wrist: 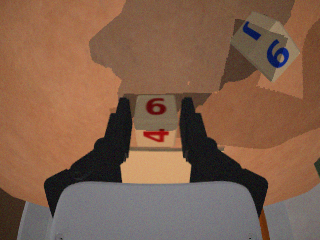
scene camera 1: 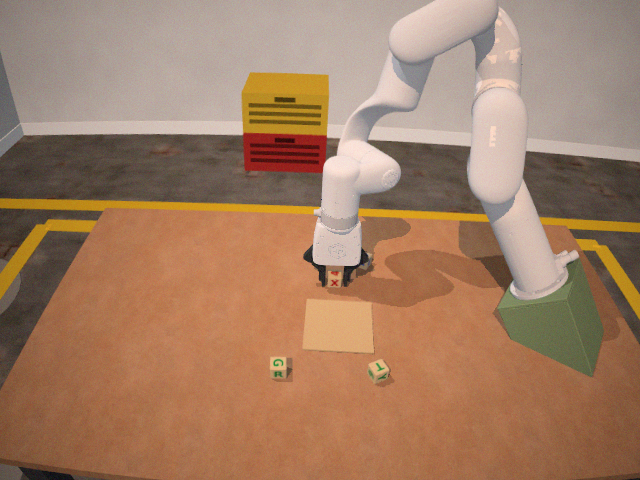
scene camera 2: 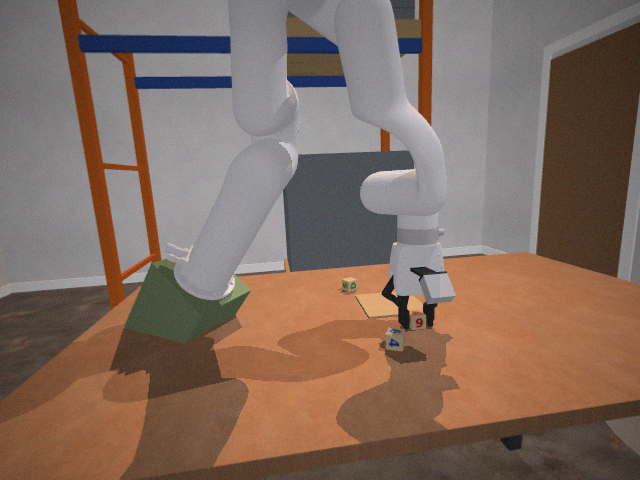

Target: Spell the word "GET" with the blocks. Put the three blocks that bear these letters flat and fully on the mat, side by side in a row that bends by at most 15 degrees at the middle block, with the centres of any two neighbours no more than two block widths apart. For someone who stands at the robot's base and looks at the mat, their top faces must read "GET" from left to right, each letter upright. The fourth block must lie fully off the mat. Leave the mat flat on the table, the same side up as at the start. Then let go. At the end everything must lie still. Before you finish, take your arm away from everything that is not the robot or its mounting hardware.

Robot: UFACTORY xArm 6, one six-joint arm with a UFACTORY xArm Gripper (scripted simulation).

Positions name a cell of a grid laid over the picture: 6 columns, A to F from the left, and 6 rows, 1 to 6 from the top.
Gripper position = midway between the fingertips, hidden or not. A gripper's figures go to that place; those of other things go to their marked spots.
The gripper (wrist: C3) is 14 cm from the lens. An e block (wrist: E2) is 10 cm from the lens.
